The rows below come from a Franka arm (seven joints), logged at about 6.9 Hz.
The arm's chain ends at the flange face. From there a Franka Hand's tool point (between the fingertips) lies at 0.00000 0.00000 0.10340 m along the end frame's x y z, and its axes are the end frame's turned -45 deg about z.
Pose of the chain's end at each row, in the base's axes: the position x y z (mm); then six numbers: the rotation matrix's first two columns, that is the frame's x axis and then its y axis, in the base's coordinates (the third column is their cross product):
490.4, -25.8, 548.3, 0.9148, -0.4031, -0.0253, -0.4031, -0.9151, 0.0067
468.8, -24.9, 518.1, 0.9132, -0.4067, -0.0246, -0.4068, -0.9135, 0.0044
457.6, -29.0, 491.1, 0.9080, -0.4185, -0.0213, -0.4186, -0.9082, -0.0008
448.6, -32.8, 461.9, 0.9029, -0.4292, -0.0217, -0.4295, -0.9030, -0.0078
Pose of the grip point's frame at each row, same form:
487.7, -25.4, 444.9, 0.9319, 0.3620, -0.0226, 0.3618, -0.9321, -0.0132
466.3, -24.3, 414.7, 0.9334, 0.3584, -0.0205, 0.3581, -0.9335, -0.0143
455.6, -28.0, 387.7, 0.9380, 0.3463, -0.0145, 0.3461, -0.9381, -0.0156
446.9, -31.1, 358.5, 0.9421, 0.3350, -0.0098, 0.3347, -0.9420, -0.0209

